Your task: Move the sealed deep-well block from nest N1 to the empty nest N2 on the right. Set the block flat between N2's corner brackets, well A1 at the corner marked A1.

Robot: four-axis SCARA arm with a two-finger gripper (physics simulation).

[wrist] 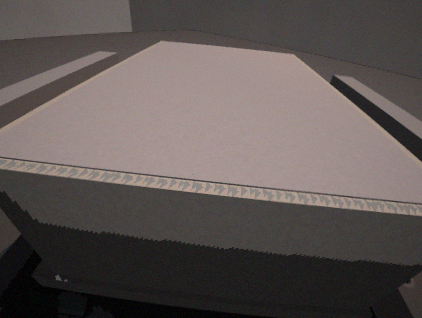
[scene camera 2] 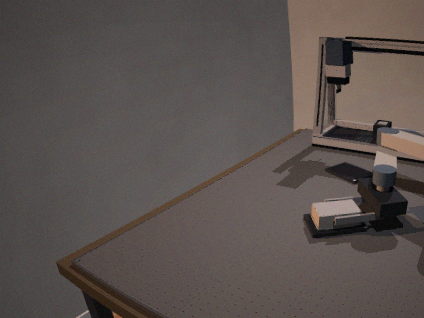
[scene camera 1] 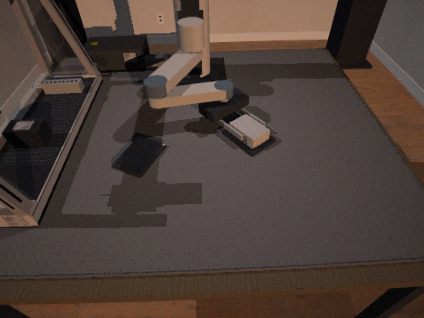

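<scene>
The sealed deep-well block is pale and boxy. It sits flat on the dark nest N1. My gripper is low at the block and shut on it, one finger along each long side. The wrist view shows the block's flat top and near end face large; the finger contact low on the sides is hidden. The empty nest N2 is a dark plate with a small light mark at one corner. Lettering for A1 is not readable.
A gantry frame stands at the side beyond N2, with a black box and a pale slotted rack inside. A dark case is at the back. A dark column stands at the back right.
</scene>
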